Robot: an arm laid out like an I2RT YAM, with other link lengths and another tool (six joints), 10 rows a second.
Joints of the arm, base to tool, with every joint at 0 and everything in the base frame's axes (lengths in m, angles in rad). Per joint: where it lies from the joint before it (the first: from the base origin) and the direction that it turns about. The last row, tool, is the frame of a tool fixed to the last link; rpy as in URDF.
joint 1: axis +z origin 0 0 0.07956
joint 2: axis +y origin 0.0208 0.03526 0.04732
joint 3: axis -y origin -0.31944 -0.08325 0
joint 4: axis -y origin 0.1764 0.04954 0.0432
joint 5: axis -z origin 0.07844 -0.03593 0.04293
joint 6: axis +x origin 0.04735 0 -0.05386
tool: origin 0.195 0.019 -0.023 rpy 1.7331 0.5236 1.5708
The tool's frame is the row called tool.
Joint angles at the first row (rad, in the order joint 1, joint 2, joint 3, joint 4, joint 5, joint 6):
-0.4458 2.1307 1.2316 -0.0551 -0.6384 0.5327
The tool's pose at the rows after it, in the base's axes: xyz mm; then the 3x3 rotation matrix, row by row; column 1 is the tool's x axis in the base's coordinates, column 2 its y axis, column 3 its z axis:
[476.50, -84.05, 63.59], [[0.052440, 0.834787, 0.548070], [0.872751, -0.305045, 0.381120], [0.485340, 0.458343, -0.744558]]
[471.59, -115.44, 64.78], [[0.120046, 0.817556, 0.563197], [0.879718, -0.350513, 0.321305], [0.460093, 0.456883, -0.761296]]
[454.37, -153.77, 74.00], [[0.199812, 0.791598, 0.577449], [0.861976, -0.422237, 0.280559], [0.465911, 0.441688, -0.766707]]
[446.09, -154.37, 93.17], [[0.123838, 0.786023, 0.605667], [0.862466, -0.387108, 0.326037], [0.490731, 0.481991, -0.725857]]
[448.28, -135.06, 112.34], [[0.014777, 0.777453, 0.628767], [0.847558, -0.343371, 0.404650], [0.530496, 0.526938, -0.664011]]
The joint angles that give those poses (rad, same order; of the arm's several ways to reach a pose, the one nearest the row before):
-0.4480 2.1303 1.2316 -0.0563 -0.6277 0.5339
-0.4984 2.1193 1.2488 -0.0841 -0.5915 0.5324
-0.5896 2.0964 1.2781 -0.1573 -0.5961 0.5255
-0.6376 2.0804 1.2953 -0.1951 -0.6941 0.4530
-0.6388 2.0762 1.2957 -0.1856 -0.8051 0.4190

